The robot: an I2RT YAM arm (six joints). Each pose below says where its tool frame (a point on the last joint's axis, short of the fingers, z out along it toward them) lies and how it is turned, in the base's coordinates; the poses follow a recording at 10 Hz.
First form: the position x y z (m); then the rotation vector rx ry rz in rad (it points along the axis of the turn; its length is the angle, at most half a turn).
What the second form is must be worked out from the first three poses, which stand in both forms.
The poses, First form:
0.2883 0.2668 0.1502 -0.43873 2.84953 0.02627
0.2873 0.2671 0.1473 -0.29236 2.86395 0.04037
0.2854 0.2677 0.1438 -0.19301 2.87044 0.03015
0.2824 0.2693 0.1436 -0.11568 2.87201 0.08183
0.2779 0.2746 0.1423 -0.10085 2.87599 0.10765
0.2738 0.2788 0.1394 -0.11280 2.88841 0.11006
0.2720 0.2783 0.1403 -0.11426 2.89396 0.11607
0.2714 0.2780 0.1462 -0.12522 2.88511 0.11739
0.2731 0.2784 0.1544 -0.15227 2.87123 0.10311
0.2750 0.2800 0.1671 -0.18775 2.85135 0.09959
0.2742 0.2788 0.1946 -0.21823 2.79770 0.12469
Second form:
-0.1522 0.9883 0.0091 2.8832 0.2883 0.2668 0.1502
-0.1015 0.9947 0.0140 2.8791 0.2873 0.2671 0.1473
-0.0671 0.9977 0.0105 2.8771 0.2854 0.2677 0.1438
-0.0402 0.9988 0.0285 2.8755 0.2824 0.2693 0.1436
-0.0350 0.9987 0.0374 2.8798 0.2779 0.2746 0.1423
-0.0390 0.9985 0.0380 2.8927 0.2738 0.2788 0.1394
-0.0394 0.9984 0.0400 2.8985 0.2720 0.2783 0.1403
-0.0433 0.9982 0.0406 2.8902 0.2714 0.2780 0.1462
-0.0529 0.9980 0.0358 2.8771 0.2731 0.2784 0.1544
-0.0657 0.9972 0.0348 2.8593 0.2750 0.2800 0.1671
-0.0777 0.9960 0.0444 2.8090 0.2742 0.2788 0.1946

